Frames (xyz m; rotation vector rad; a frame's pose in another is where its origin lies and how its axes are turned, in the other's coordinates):
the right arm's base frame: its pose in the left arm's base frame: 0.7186 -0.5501 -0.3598 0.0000 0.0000 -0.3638
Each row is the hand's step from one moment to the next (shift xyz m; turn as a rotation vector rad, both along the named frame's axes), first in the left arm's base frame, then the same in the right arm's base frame.
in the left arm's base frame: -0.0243 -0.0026 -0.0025 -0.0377 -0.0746 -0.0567
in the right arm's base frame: -0.0218 -0.0111 -0.0025 -0.0087 -0.0831 -0.0567
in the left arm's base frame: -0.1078 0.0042 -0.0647 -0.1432 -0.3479 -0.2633
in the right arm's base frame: -0.1022 -0.0344 -0.0647 -0.0100 -0.3761 -0.2633
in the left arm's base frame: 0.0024 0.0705 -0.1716 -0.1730 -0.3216 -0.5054
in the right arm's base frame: -0.0228 0.0667 -0.1716 -0.0472 -0.3621 -0.5054
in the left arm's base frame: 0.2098 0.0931 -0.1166 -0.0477 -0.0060 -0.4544
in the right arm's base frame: 0.1629 0.1617 -0.1166 -0.0424 -0.0226 -0.4544
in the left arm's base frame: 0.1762 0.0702 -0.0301 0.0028 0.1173 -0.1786
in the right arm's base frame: 0.1397 0.1283 -0.0301 -0.0391 0.1106 -0.1786
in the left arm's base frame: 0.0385 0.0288 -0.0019 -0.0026 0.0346 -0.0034
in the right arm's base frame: 0.0257 0.0406 -0.0019 -0.0147 0.0314 -0.0034
